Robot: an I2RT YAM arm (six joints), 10 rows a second.
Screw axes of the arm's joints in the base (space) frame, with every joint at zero. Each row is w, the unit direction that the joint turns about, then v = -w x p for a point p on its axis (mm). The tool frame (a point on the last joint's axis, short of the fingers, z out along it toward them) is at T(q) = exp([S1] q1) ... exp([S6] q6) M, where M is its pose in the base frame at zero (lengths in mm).
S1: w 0 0 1 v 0.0 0.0 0.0
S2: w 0 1 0 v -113.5 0.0 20.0
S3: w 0 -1 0 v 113.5 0.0 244.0
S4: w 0 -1 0 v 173.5 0.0 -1.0
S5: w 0 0 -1 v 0.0 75.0 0.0
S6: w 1 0 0 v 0.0 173.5 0.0
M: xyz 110.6 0.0 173.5 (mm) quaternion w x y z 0.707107 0 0.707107 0
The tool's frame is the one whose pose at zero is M.
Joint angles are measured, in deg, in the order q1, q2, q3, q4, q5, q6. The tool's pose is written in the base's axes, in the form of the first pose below.
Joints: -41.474, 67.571, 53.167, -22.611, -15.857, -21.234
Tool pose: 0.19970, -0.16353, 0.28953, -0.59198, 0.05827, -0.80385, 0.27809, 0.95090, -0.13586
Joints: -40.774, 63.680, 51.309, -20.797, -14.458, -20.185
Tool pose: 0.19203, -0.15387, 0.29690, -0.55246, 0.03523, -0.83279, 0.30205, 0.93966, -0.16063
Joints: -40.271, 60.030, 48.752, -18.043, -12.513, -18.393
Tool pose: 0.18425, -0.14598, 0.29987, -0.50819, 0.02681, -0.86083, 0.34415, 0.92257, -0.17443
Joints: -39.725, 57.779, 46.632, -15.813, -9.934, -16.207
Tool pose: 0.17962, -0.14127, 0.29890, -0.47753, 0.03936, -0.87773, 0.39362, 0.90272, -0.17367
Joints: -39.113, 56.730, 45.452, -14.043, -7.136, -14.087
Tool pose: 0.17814, -0.13914, 0.29840, -0.45302, 0.05706, -0.88967, 0.44187, 0.88112, -0.16848
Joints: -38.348, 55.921, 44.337, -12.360, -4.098, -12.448
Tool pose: 0.17742, -0.13712, 0.29730, -0.43316, 0.06853, -0.89871, 0.48568, 0.85771, -0.16868
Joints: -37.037, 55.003, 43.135, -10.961, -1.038, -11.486
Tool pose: 0.17736, -0.13302, 0.29557, -0.42077, 0.06808, -0.90461, 0.51544, 0.83852, -0.17664
